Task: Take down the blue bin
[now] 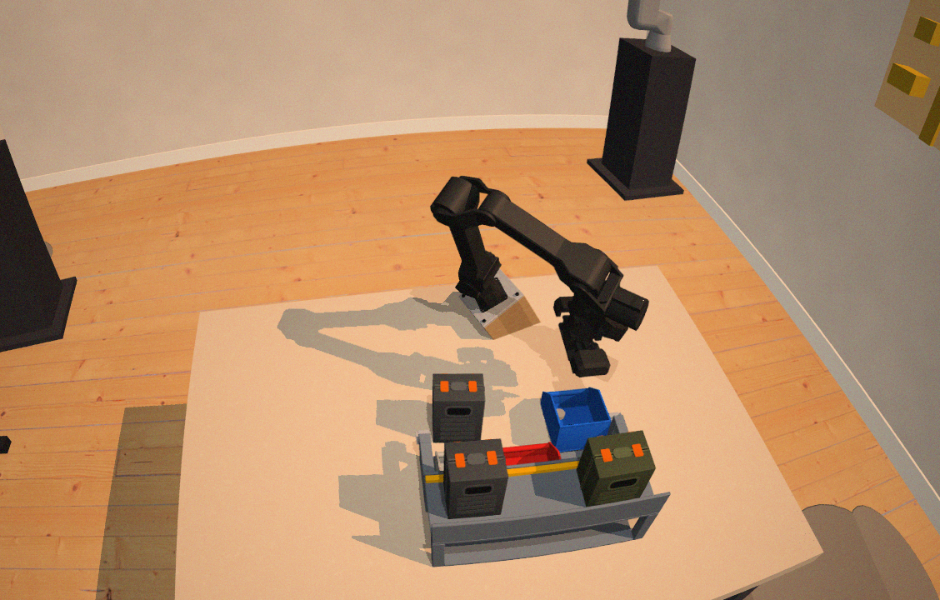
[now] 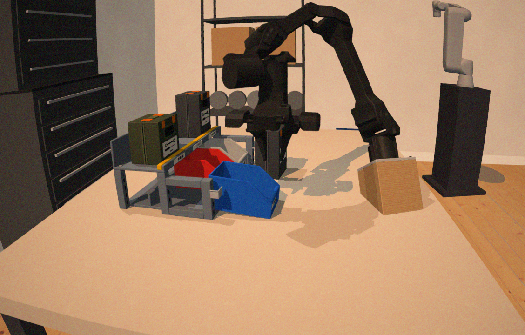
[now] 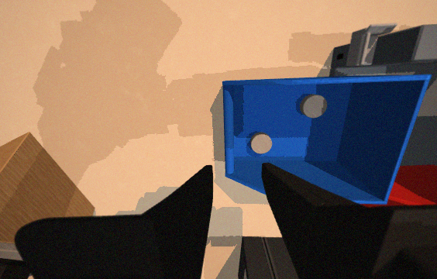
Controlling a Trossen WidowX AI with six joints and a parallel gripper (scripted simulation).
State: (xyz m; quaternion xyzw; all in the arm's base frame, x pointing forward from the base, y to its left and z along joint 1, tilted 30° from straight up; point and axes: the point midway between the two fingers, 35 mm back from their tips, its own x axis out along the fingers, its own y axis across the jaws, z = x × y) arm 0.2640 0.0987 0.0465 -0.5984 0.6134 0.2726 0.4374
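My hand is 60 mm short of the blue open bin, 10 mm to the left of it and 100 mm above it. Also, from my hand: red bin 160 mm ahead, 150 mm to the right, 100 mm below; yellow rail 200 mm ahead, 160 mm to the right, 40 mm below; green case 270 mm ahead, 60 mm to the right, 10 mm above.
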